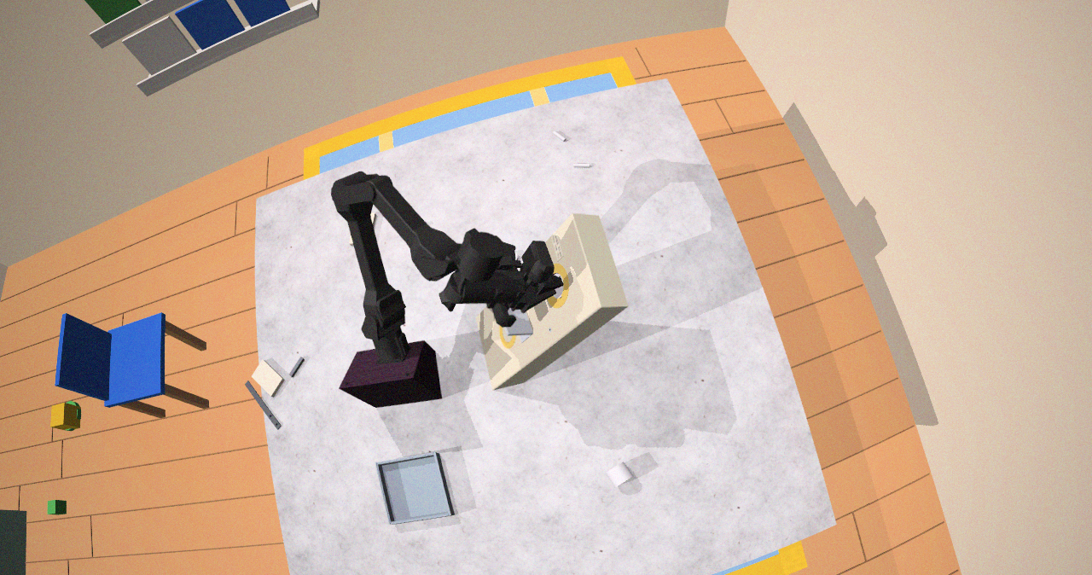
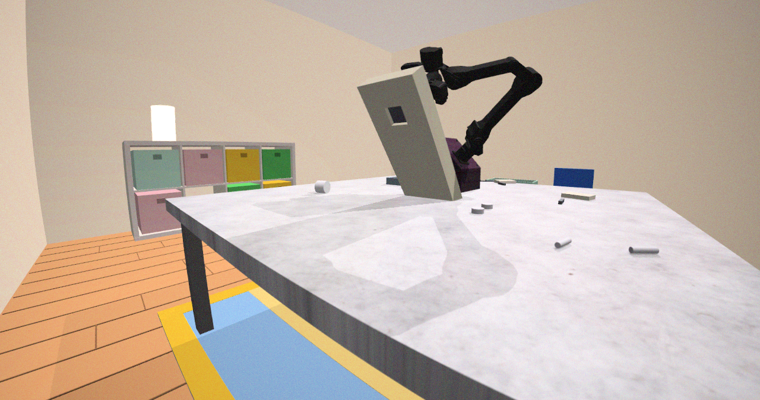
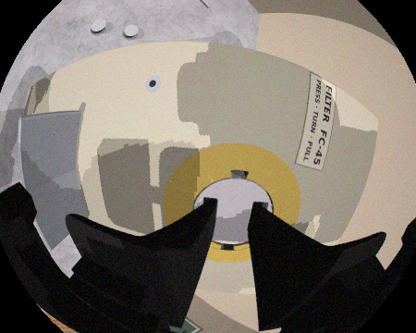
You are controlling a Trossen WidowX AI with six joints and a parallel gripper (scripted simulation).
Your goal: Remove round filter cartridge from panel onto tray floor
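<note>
Now: gripper tip 1 cm short of the grey round filter cartridge and 1 cm above it. The rest, counted from my gripper tip: grey tray: 38 cm behind, 35 cm to the right, 26 cm below.
</note>
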